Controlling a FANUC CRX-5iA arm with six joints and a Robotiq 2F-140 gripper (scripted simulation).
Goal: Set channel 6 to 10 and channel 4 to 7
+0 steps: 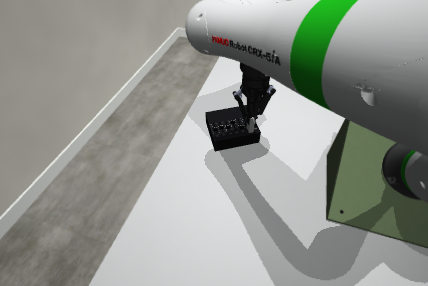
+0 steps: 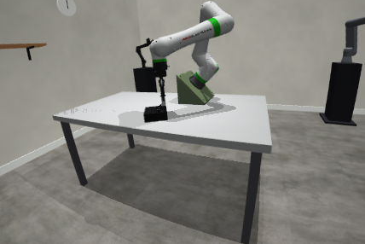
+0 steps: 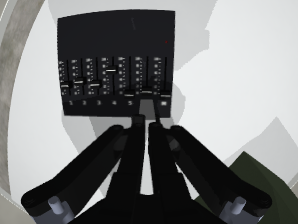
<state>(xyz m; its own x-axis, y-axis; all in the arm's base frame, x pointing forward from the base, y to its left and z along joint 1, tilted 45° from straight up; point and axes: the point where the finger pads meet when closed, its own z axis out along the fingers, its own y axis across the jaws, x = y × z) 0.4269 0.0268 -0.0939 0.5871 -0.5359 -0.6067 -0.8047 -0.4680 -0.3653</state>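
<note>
My hand is 3 cm to the left of the fader cap, 3 cm above it and 1 cm past it.
</note>
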